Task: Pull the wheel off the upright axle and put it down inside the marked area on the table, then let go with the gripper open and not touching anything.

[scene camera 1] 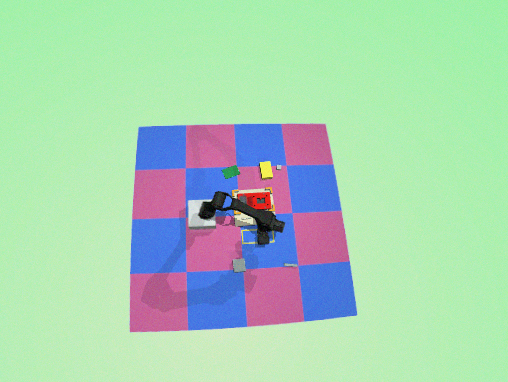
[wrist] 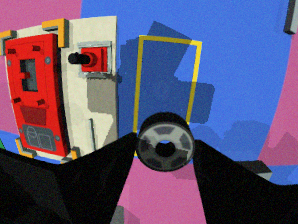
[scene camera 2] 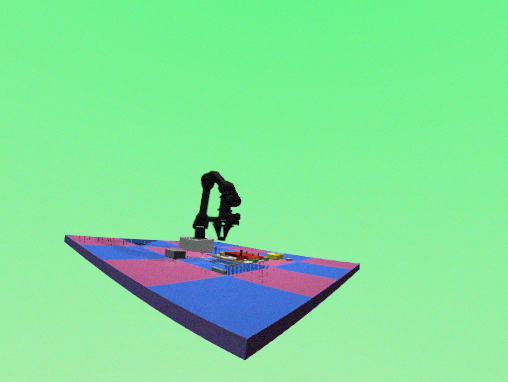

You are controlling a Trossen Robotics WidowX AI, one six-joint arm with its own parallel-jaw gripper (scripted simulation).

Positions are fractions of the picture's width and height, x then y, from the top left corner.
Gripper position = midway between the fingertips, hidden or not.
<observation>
In view: the gripper (wrist: 0.56,0.64) and a red block (wrist: 0.13,0.46).
</observation>
